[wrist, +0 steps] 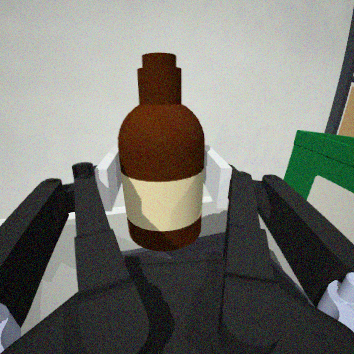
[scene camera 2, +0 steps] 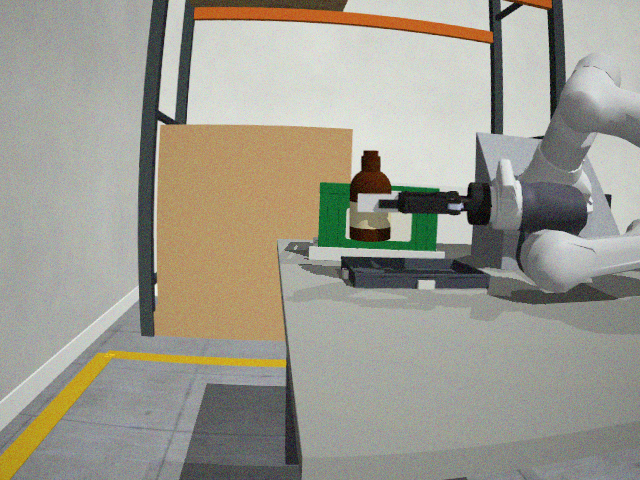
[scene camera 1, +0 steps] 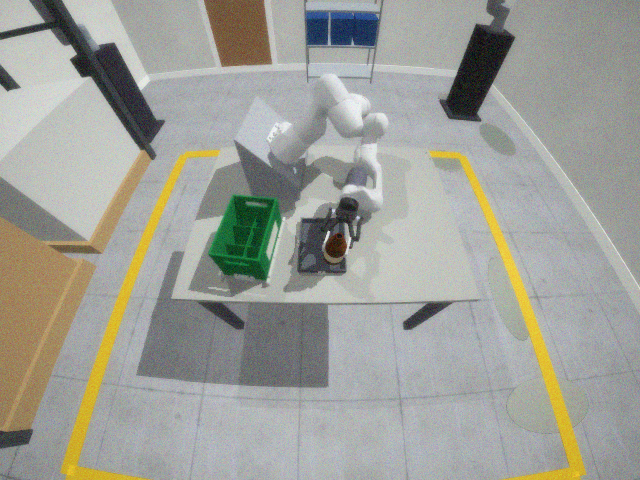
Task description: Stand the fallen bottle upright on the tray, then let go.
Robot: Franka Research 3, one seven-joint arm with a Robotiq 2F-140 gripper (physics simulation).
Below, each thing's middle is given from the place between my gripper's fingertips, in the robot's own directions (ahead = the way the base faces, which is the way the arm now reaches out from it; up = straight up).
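There is the brown bottle [scene camera 2: 363,226], and I see my gripper 2 cm beyond it and 1 cm below it.
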